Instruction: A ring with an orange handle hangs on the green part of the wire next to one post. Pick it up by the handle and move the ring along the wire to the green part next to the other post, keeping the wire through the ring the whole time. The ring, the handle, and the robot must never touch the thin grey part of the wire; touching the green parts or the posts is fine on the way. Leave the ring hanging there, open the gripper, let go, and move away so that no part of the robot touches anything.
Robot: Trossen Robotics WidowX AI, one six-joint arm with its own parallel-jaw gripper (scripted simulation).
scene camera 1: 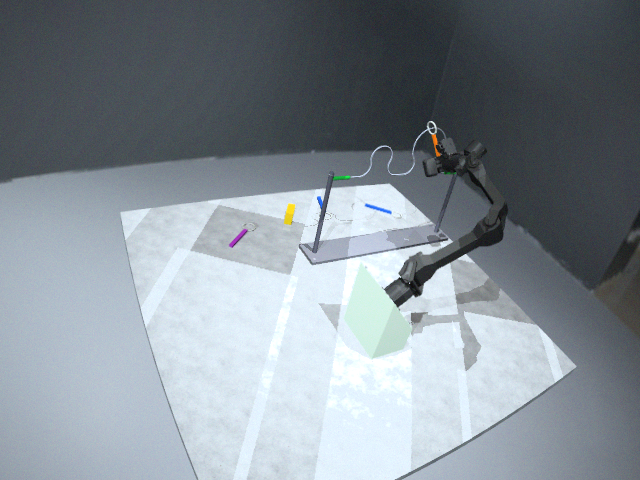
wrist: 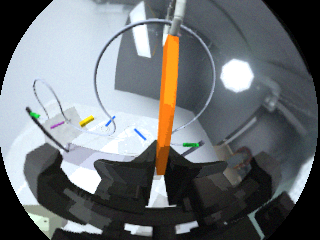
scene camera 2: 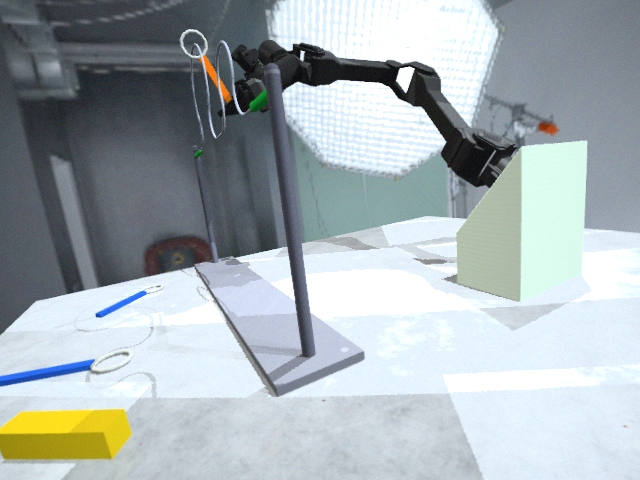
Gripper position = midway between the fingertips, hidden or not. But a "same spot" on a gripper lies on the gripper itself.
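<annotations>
I can see my gripper in scene camera 1 (435, 162), and it is visible in the wrist view and in scene camera 2 too. On my gripper, the spot at (wrist: 202, 188) and the spot at (scene camera 2: 242, 86) are the same spot.
</annotations>
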